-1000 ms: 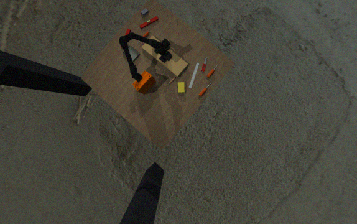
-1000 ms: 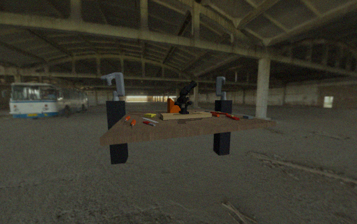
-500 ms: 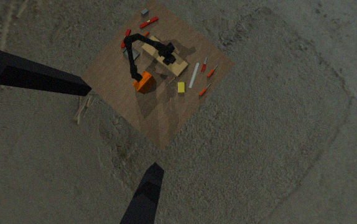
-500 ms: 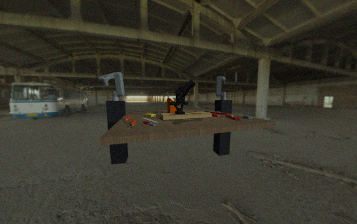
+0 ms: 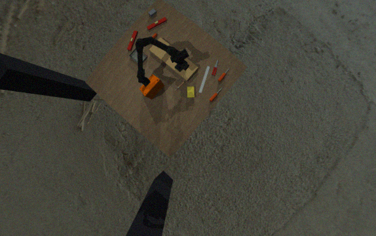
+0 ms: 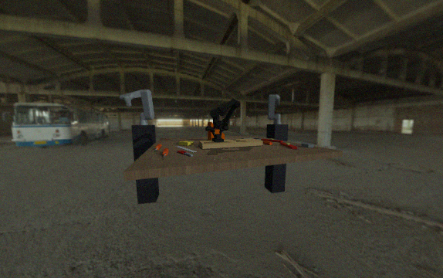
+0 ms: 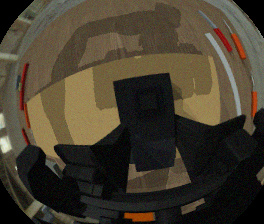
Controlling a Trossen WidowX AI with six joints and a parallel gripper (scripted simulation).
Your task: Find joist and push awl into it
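Right now my gripper tip is 250 mm past the grey tray, 410 mm to the right of it and 50 mm above it. From my gripper tip the other things lie so: green light: 20 mm ahead, 30 mm above; then awl: 170 mm behind, 140 mm to the right, 60 mm below; then white ruler: 70 mm ahead, 260 mm to the right, 60 mm below.
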